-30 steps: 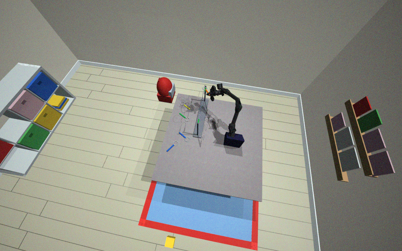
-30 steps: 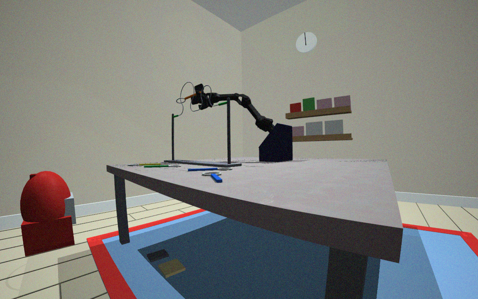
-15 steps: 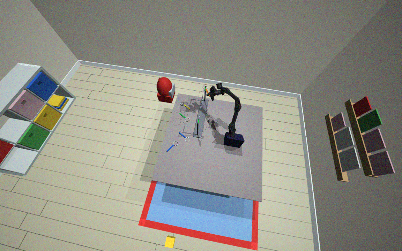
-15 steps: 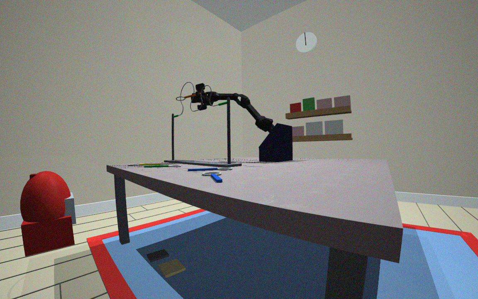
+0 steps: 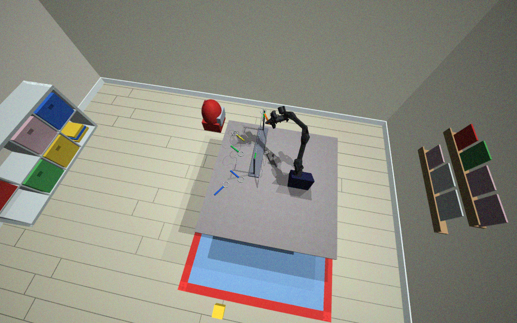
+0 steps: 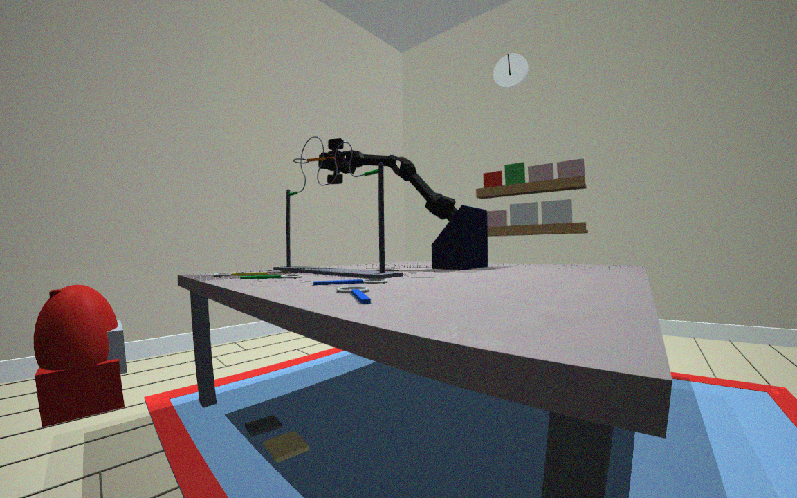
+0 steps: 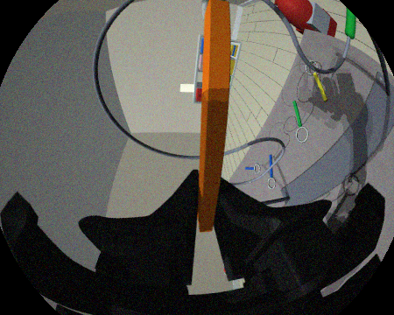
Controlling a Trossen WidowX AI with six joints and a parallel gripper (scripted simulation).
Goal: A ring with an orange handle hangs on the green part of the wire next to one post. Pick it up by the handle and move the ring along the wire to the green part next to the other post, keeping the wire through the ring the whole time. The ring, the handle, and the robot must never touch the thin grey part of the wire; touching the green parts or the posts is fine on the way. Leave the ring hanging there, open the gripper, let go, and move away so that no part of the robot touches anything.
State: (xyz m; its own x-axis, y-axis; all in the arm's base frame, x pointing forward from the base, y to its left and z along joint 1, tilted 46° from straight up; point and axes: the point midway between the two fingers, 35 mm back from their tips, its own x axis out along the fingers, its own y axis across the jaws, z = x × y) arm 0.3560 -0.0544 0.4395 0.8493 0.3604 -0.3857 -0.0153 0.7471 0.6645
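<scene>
The ring with orange handle is 2 cm ahead of my gripper tip and 9 cm to the right of it.
</scene>
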